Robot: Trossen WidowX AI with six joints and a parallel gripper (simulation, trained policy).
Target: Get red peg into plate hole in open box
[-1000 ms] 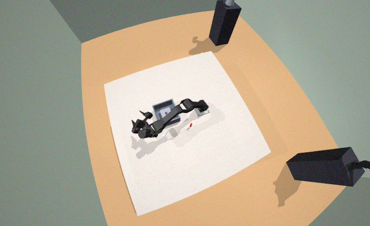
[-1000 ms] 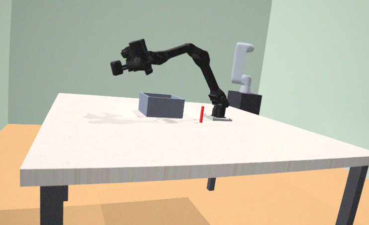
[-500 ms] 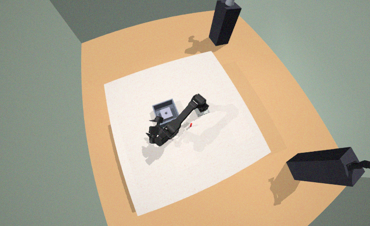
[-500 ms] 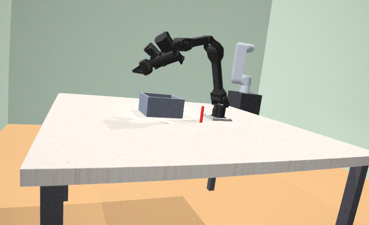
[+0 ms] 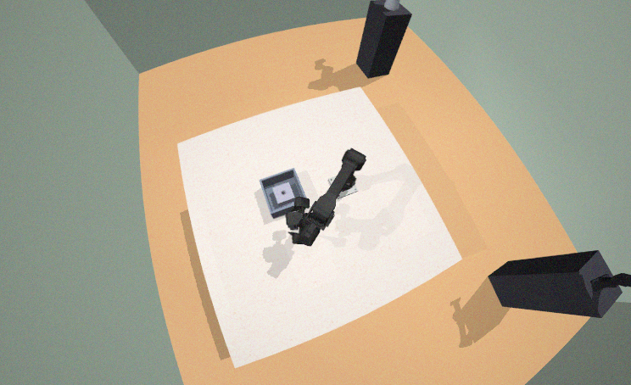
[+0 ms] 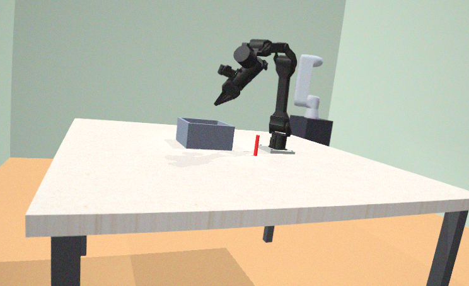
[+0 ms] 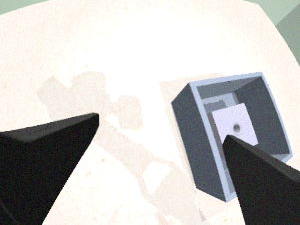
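Right now the red peg is 190 mm behind my gripper tip, 150 mm below it and 10 mm to the right of it. Also, from my gripper tip: grey box (180 mm to the right, 160 mm below, 30 mm behind).
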